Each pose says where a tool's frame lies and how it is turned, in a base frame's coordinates. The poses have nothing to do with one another.
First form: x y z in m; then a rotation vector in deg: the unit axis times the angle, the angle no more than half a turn.
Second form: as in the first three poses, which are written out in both.
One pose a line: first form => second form
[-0.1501, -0.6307, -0.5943, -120.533, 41.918, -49.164] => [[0.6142, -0.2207, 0.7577, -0.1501], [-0.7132, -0.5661, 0.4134, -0.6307], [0.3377, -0.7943, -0.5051, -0.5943], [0, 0, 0, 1]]
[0.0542, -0.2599, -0.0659, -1.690, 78.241, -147.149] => [[-0.9728, 0.1942, 0.1259, 0.0542], [-0.2130, -0.5382, -0.8154, -0.2599], [-0.0906, -0.8201, 0.5650, -0.0659], [0, 0, 0, 1]]
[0.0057, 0.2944, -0.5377, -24.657, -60.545, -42.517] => [[0.2874, 0.7276, -0.6229, 0.0057], [-0.3389, 0.6855, 0.6444, 0.2944], [0.8959, 0.0259, 0.4436, -0.5377], [0, 0, 0, 1]]
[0.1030, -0.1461, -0.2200, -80.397, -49.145, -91.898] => [[-0.0433, 0.9015, 0.4306, 0.1030], [-0.1424, -0.4322, 0.8905, -0.1461], [0.9889, -0.0228, 0.1471, -0.2200], [0, 0, 0, 1]]
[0.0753, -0.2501, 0.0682, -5.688, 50.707, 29.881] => [[0.5176, -0.4739, 0.7124, 0.0753], [0.3936, 0.8712, 0.2936, -0.2501], [-0.7597, 0.1284, 0.6374, 0.0682], [0, 0, 0, 1]]
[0.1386, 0.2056, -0.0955, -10.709, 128.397, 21.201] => [[-0.6393, -0.2564, 0.7249, 0.1386], [-0.0098, 0.9454, 0.3258, 0.2056], [-0.7689, 0.2012, -0.6069, -0.0955], [0, 0, 0, 1]]
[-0.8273, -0.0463, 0.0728, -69.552, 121.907, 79.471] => [[-0.5851, -0.7927, -0.1713, -0.8273], [-0.4766, 0.1652, 0.8635, -0.0463], [-0.6562, 0.5868, -0.4744, 0.0728], [0, 0, 0, 1]]
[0.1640, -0.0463, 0.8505, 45.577, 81.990, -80.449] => [[-0.3418, 0.9224, 0.1799, 0.1640], [-0.1623, 0.1306, -0.9781, -0.0463], [-0.9256, -0.3635, 0.1051, 0.8505], [0, 0, 0, 1]]
